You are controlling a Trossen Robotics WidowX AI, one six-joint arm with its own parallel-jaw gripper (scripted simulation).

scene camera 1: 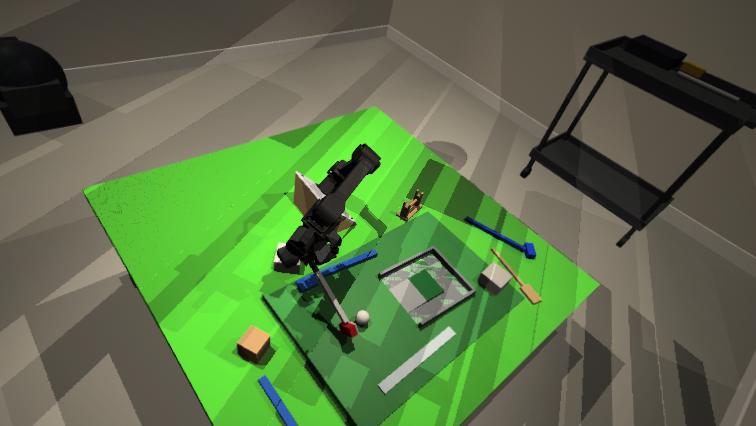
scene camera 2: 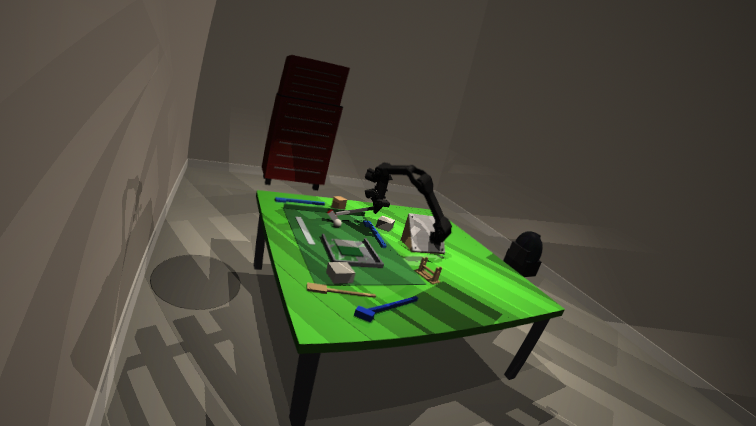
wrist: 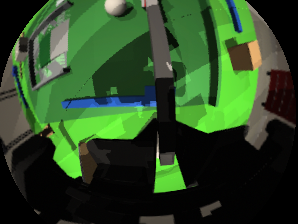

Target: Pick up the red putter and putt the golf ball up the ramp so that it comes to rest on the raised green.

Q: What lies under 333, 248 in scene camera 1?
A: My gripper.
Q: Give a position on a blue bar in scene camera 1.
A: At 368, 255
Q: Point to a tan cube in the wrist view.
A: At 245, 56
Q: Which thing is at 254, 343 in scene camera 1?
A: A tan cube.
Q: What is my gripper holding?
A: A red putter.
